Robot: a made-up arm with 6 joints.
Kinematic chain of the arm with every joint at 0, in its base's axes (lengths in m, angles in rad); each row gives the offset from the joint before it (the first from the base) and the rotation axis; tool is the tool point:
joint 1: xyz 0 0 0.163 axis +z
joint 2: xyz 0 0.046 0 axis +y
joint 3: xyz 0 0 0.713 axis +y
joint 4: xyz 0 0 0.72 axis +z
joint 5: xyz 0 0 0 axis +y
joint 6: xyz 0 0 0.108 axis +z
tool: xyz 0 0 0
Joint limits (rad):
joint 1: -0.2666..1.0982
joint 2: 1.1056..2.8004
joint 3: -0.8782..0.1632
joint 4: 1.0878..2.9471
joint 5: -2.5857..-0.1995
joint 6: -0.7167..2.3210
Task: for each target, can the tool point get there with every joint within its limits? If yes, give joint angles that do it. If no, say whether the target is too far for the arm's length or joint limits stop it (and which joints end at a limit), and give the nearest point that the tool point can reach.
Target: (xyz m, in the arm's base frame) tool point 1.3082 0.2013 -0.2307
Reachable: yes | joints 0.1463 1.8349 -0.0739 2.7194 -2.1261 1.0896
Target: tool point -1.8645 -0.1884 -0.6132
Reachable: no: too far | nearest point 0.0984 0.2593 -1.1605 | short by 2.086 m
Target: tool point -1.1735 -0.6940 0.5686
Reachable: no: joint limits stop it (at a limit: joint 1, joint 2, joint 3, joint 4) | nearest point 0.7094 -0.2308 1.1393 | short by 2.021 m
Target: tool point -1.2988 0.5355 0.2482
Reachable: no: joint limits stop it (at a limit: joint 1, joint 2, joint 3, joint 4, joint 5) | nearest point 0.3468 0.6685 1.1009 | short by 1.858 m
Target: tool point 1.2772 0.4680 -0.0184
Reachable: yes | joints 0.3957 2.0434 -0.6688 1.5773 -1.4031 0.2542
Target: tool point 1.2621 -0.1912 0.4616
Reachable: yes | joints -0.1256 1.5977 -0.5653 1.7750 -2.3182 1.4013
